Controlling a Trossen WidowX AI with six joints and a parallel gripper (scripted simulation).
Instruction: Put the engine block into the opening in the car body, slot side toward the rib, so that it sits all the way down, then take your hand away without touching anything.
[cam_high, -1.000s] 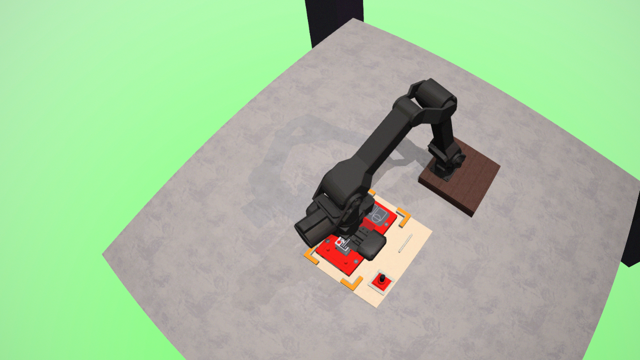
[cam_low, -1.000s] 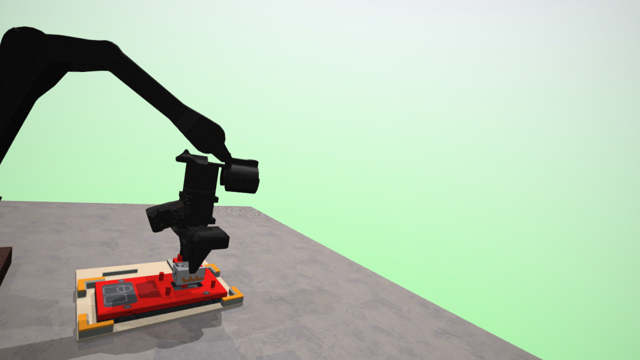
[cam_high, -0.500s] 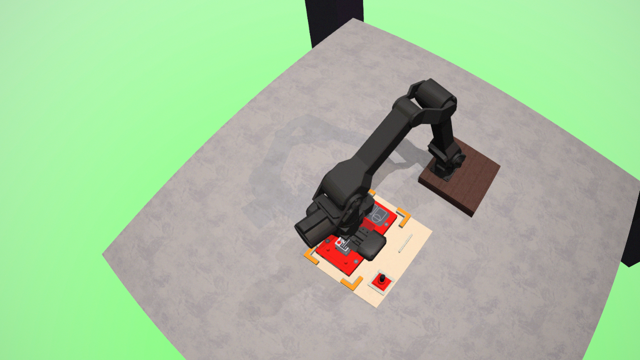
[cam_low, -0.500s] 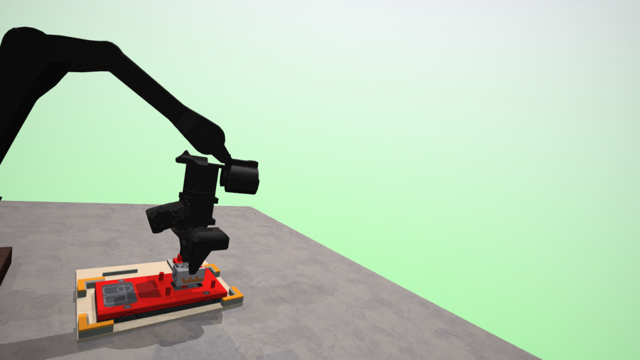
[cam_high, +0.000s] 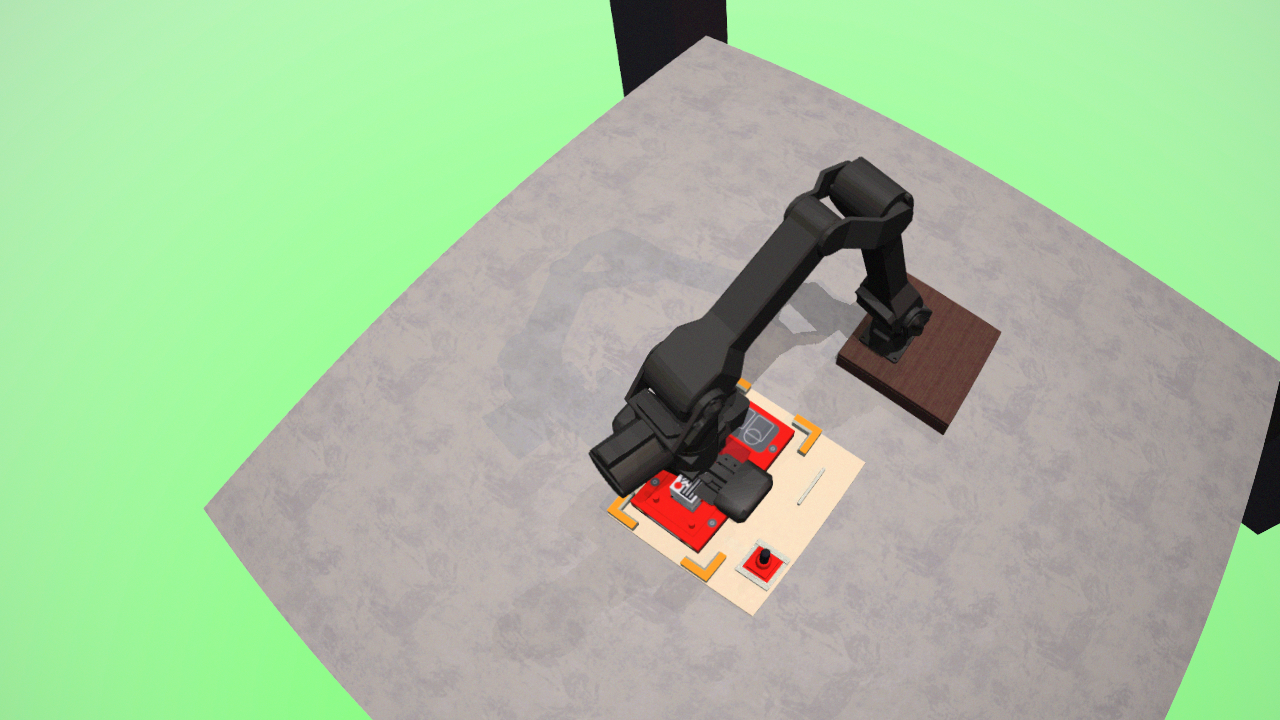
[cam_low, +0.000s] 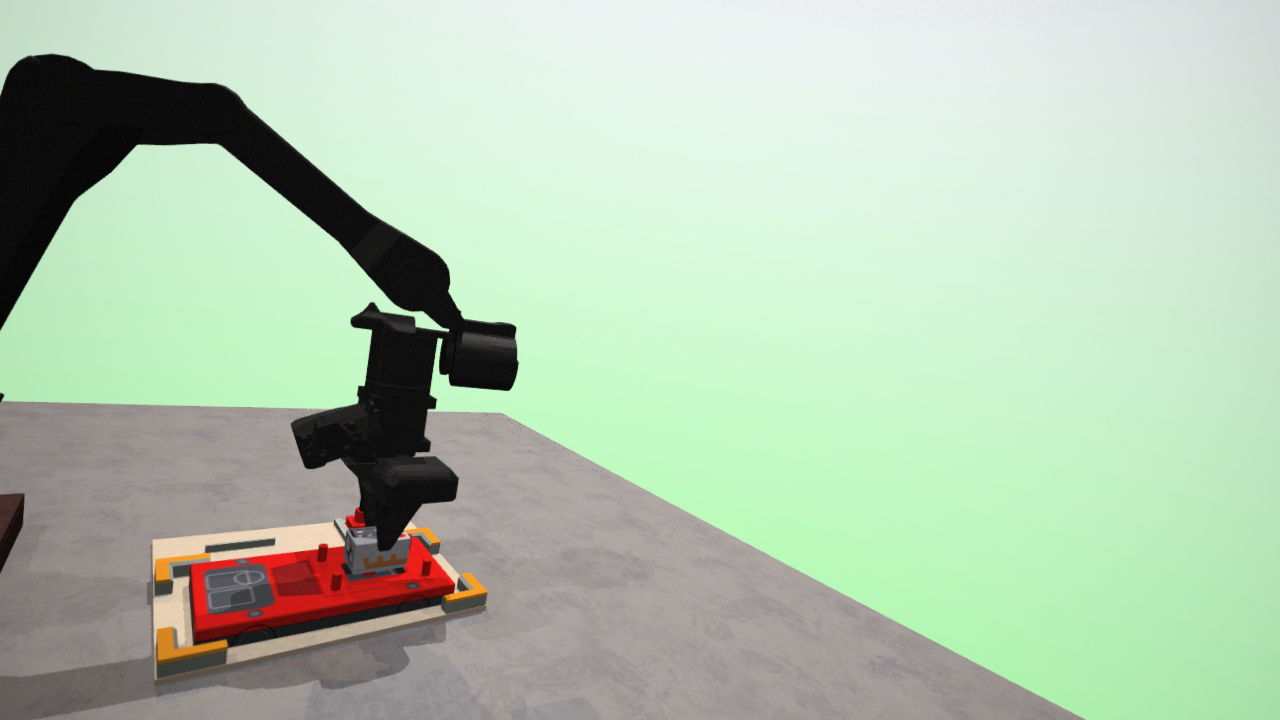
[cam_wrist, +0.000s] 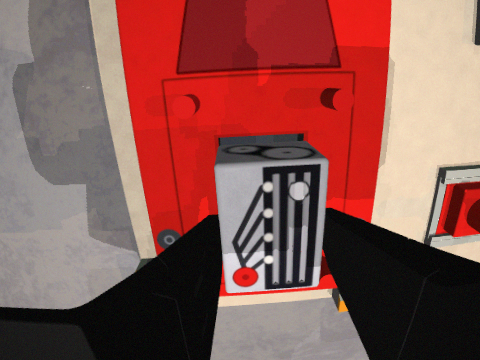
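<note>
The engine block lies 1 cm below my gripper tip. The rest, counted from my gripper tip: beige board 3 cm behind, 3 cm to the left, 4 cm below.
</note>
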